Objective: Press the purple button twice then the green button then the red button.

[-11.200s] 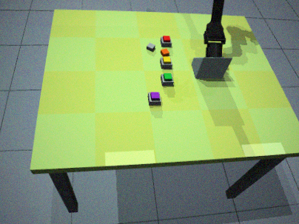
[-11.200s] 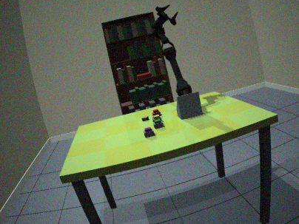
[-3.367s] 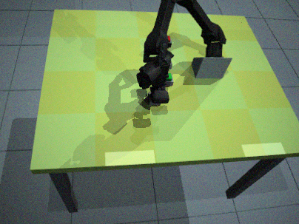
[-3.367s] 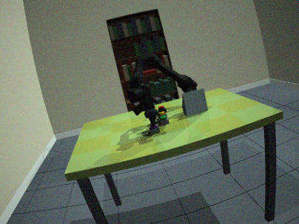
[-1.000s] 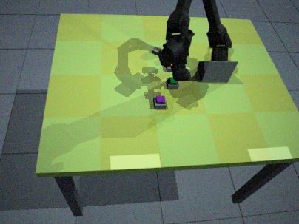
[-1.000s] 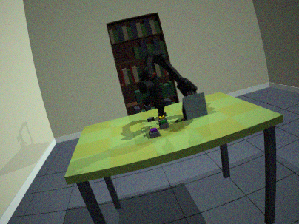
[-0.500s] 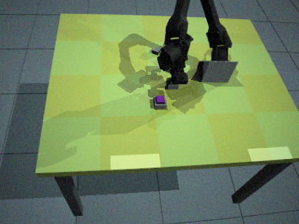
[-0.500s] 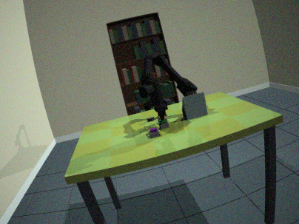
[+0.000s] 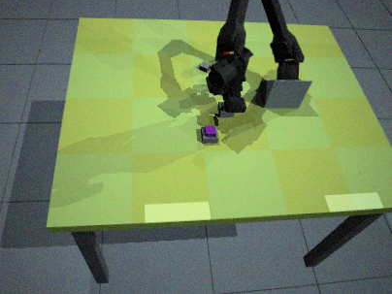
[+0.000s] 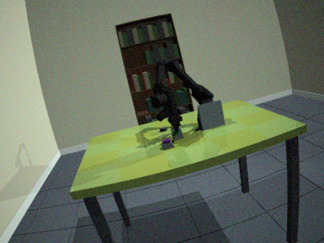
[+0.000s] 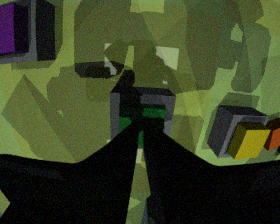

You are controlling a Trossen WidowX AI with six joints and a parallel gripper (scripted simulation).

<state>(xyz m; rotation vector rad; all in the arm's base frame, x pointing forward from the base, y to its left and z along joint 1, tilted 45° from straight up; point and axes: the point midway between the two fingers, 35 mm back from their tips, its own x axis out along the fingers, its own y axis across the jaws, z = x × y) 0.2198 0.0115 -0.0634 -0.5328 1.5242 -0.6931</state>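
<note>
Now: the green button 1 cm below my gripper tip. Also, from my gripper tip: purple button (8 cm ahead, 10 cm to the left); then orange block (3 cm behind, 18 cm to the right, 2 cm below); then yellow button (2 cm behind, 10 cm to the right).
</note>
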